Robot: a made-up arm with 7 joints. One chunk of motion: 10 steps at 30 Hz.
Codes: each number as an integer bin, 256 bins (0 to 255) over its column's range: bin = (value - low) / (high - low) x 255, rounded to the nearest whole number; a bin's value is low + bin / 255 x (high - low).
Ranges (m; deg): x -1.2..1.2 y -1.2..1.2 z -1.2..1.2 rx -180..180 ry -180..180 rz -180..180
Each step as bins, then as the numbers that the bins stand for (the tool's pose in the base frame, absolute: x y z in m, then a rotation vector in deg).
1 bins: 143 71 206 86 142 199
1 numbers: 0.1459 -0.5318 0.7388 -58.59 20.47 100.94
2 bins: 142 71 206 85 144 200
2 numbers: 0.1365 -0.5318 0.7388 -60.00 23.29 102.35
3 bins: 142 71 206 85 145 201
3 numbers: 0.1365 -0.5318 0.7388 -60.00 24.71 103.76
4 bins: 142 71 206 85 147 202
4 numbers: 0.1365 -0.5318 0.7388 -60.00 27.53 105.18
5 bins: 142 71 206 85 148 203
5 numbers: 0.1365 -0.5318 0.7388 -60.00 28.94 106.59
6 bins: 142 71 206 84 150 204
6 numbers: 0.1365 -0.5318 0.7388 -61.41 31.76 108.00
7 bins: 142 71 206 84 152 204
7 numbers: 0.1365 -0.5318 0.7388 -61.41 34.59 108.00
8 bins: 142 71 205 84 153 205
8 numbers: 0.1365 -0.5318 0.7294 -61.41 36.00 109.41
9 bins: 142 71 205 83 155 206
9 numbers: 0.1365 -0.5318 0.7294 -62.82 38.82 110.82
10 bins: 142 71 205 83 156 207
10 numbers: 0.1365 -0.5318 0.7294 -62.82 40.24 112.24
